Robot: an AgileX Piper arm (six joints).
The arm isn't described. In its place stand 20 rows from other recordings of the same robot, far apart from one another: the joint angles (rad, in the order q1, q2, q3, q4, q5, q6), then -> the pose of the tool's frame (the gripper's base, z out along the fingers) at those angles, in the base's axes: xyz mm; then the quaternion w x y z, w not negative.
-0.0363 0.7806 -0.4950 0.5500 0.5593 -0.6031 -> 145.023 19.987 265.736 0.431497 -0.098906 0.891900 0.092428
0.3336 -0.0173 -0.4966 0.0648 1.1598 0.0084 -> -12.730 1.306 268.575 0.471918 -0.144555 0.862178 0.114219
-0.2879 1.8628 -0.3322 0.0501 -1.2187 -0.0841 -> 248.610 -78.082 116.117 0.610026 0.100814 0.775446 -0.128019
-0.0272 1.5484 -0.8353 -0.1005 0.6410 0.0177 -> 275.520 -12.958 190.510 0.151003 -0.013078 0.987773 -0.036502
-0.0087 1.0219 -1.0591 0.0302 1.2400 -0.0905 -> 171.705 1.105 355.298 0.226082 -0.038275 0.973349 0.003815
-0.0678 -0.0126 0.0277 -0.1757 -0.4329 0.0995 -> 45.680 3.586 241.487 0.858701 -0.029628 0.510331 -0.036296
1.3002 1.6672 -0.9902 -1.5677 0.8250 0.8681 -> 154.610 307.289 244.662 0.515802 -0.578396 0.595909 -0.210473
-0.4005 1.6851 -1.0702 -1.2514 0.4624 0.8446 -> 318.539 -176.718 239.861 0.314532 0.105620 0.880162 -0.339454
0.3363 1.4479 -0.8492 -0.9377 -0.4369 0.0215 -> 288.219 133.640 283.945 0.621776 -0.527336 0.578375 -0.028166
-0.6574 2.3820 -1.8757 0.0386 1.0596 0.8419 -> 380.055 -289.513 116.950 0.044241 0.686869 0.725117 0.021415
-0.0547 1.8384 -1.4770 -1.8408 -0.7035 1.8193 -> 424.272 33.588 304.500 0.503329 -0.187138 0.807016 0.245694
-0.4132 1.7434 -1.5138 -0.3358 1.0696 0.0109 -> 328.726 -172.842 299.957 0.140708 0.152506 0.959509 -0.190488
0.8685 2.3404 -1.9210 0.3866 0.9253 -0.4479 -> 300.934 398.049 156.455 0.114327 -0.521586 0.822036 0.197824
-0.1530 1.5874 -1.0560 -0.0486 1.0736 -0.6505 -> 280.115 -47.127 226.030 0.015912 -0.256714 0.965882 -0.030289
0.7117 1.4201 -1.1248 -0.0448 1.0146 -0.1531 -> 211.809 178.112 292.238 0.172150 -0.420200 0.890520 0.027752
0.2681 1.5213 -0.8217 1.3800 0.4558 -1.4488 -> 283.599 118.695 227.632 0.389505 -0.249068 0.854512 0.236771
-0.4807 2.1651 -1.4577 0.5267 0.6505 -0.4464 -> 401.341 -178.057 126.658 0.212643 0.197607 0.951425 0.102587
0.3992 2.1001 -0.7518 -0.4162 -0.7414 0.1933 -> 310.312 157.871 68.348 0.456564 -0.287720 0.821164 0.185623
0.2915 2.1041 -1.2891 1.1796 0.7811 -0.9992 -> 376.319 174.752 134.934 0.163986 -0.193910 0.893767 0.369712
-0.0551 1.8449 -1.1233 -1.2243 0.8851 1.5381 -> 356.646 -86.018 200.078 0.322065 0.338628 0.823913 -0.320581
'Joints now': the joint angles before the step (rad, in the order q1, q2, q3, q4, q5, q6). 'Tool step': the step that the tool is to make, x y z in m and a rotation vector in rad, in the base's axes. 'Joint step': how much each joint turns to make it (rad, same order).
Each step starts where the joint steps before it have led.
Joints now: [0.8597, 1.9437, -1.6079, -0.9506, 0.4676, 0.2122]
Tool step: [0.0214, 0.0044, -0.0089, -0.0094, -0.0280, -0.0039]
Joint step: [-0.0294, 0.0705, -0.0694, -0.0329, -0.0220, 0.0003]
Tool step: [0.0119, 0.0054, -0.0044, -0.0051, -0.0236, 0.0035]
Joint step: [-0.0110, 0.0475, -0.0544, -0.0231, -0.0105, -0.0007]
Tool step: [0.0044, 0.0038, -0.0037, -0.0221, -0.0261, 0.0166]
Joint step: [-0.0013, 0.0233, -0.0194, -0.0377, -0.0107, 0.0003]
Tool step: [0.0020, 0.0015, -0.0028, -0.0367, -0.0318, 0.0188]
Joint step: [-0.0001, 0.0106, -0.0019, -0.0518, -0.0073, 0.0004]
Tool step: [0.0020, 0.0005, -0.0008, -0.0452, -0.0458, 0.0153]
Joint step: [0.0001, 0.0069, -0.0005, -0.0775, -0.0004, 0.0125]
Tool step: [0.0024, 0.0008, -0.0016, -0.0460, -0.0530, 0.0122]
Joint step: [0.0006, 0.0097, 0.0004, -0.1034, 0.0025, 0.0357]
